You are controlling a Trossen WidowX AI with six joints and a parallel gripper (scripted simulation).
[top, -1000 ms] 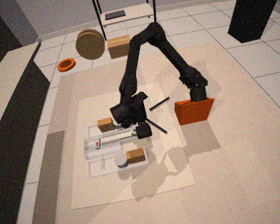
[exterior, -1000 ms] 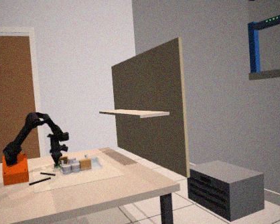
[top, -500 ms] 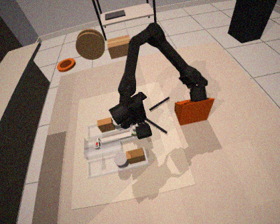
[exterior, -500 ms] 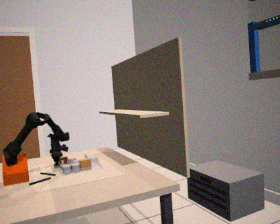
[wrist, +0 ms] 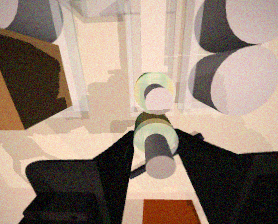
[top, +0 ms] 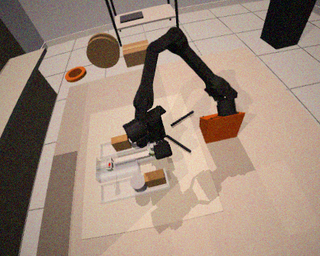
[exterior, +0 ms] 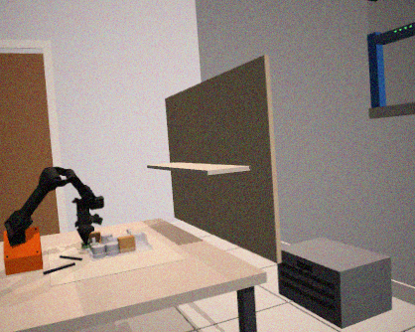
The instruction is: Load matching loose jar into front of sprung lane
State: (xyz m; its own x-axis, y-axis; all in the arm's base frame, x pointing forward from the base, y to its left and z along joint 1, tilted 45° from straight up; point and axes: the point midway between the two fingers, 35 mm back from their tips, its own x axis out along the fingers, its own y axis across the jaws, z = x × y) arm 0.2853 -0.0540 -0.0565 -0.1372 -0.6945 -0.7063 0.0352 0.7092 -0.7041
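My gripper tip is now 180 mm short of the clear rack, 10 mm to the right of it and 30 mm above it. The rest, counted from my gripper tip: red mark: 230 mm ahead, 20 mm to the left, 20 mm above; then pale plate: 150 mm ahead, 20 mm to the left.
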